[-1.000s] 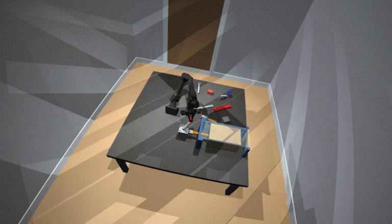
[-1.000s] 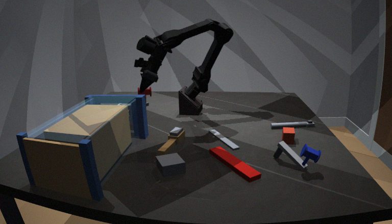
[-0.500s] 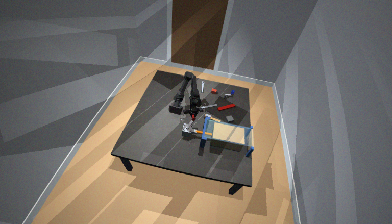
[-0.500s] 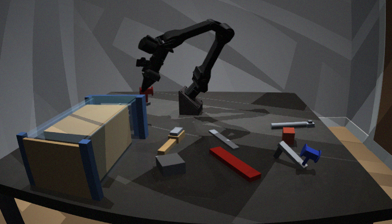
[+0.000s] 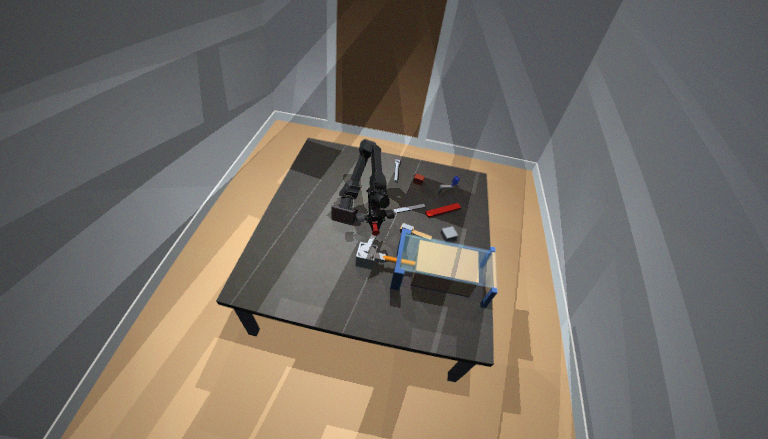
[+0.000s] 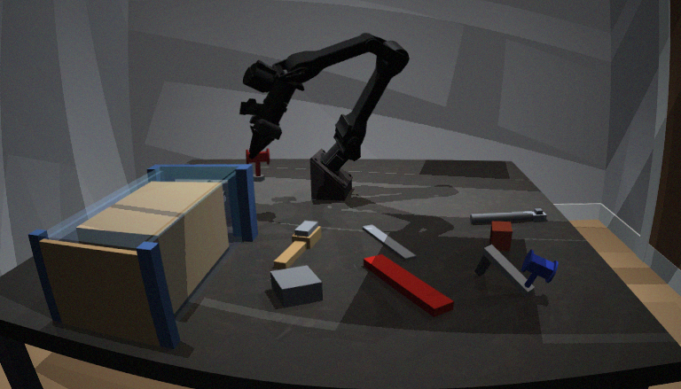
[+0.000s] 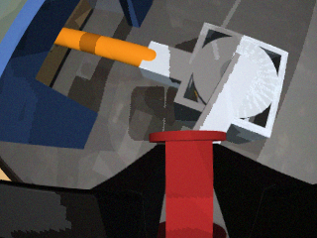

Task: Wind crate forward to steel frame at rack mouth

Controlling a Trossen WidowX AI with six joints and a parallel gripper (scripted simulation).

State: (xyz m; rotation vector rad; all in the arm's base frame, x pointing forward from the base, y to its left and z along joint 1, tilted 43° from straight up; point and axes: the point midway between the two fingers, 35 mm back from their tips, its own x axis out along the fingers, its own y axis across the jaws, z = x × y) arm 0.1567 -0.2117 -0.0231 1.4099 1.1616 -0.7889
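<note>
Right now my gripper tip is 120 mm above the grey winch, 90 mm to the left of it and 50 mm past it. Round my gripper tip: clear-panelled cubby: 370 mm ahead, 130 mm to the right, 30 mm below; red spool-shaped grip: 20 mm to the left, 20 mm below; wooden-handled tool: 220 mm ahead, 130 mm to the left, 130 mm below.
</note>
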